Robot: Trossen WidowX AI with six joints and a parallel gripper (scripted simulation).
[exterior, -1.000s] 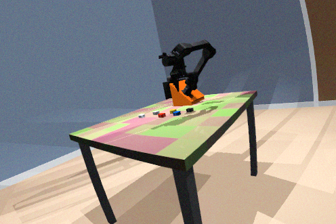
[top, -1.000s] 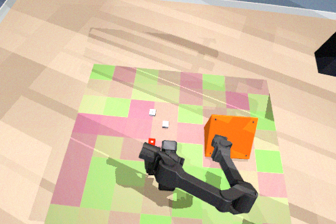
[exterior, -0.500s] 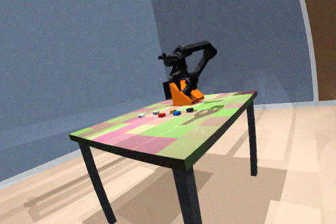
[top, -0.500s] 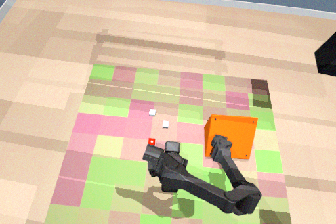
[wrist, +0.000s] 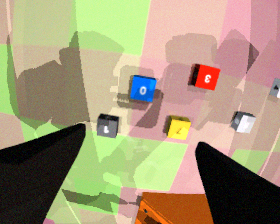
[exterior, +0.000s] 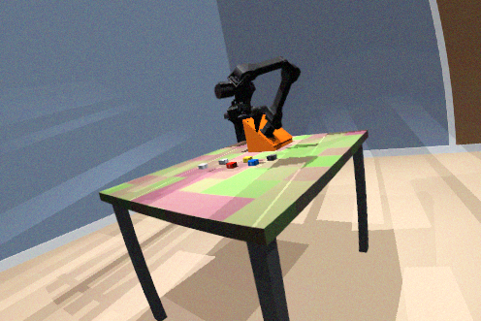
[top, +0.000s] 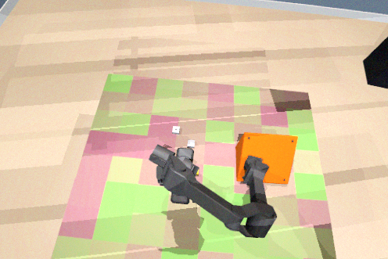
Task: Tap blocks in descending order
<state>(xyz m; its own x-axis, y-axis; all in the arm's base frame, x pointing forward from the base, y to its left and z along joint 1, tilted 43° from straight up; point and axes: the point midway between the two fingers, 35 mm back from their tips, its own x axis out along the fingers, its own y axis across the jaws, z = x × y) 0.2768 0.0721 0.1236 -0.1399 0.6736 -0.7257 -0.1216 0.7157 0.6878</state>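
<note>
Right now my gripper tip is 190 mm to the left of the grey block, 120 mm above it and 10 mm short of it. From my gripper tip the other things lie so: black block: 120 mm below, 70 mm behind, 40 mm to the left; yellow block: 120 mm below, 70 mm to the right, 40 mm behind; blue block: 120 mm below, 10 mm ahead.
</note>
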